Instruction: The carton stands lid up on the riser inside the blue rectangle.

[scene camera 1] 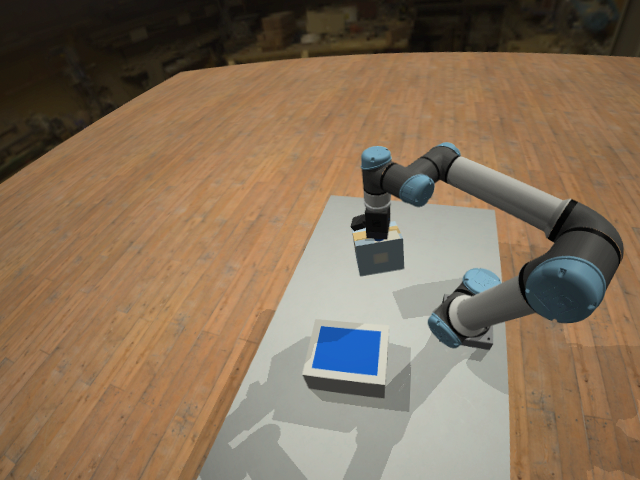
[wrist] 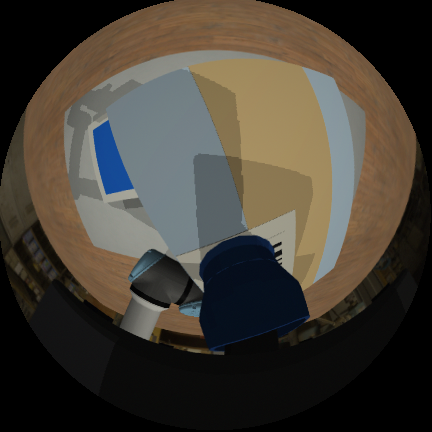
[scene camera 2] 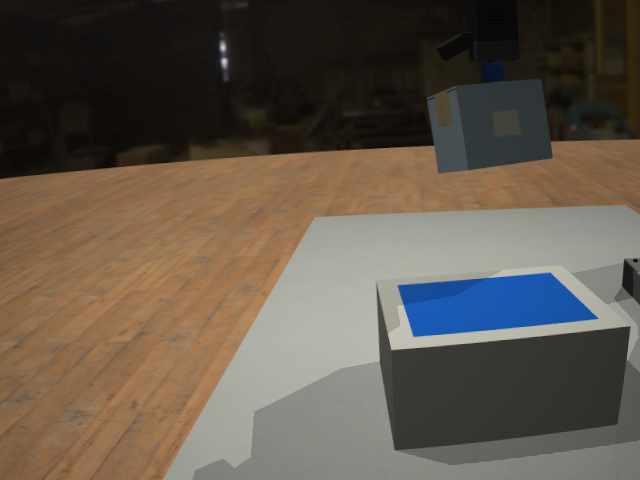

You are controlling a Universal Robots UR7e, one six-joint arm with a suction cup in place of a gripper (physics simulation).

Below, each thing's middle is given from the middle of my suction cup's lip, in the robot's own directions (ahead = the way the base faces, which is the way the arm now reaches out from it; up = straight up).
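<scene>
Suction cup: 2 cm to the left of the carton [scene camera 2: 475, 126], 1 cm short of it, 8 cm above it. Riser [scene camera 2: 473, 357], from my suction cup: 27 cm to the left of it, 6 cm ahead of it, 30 cm below it.
</scene>
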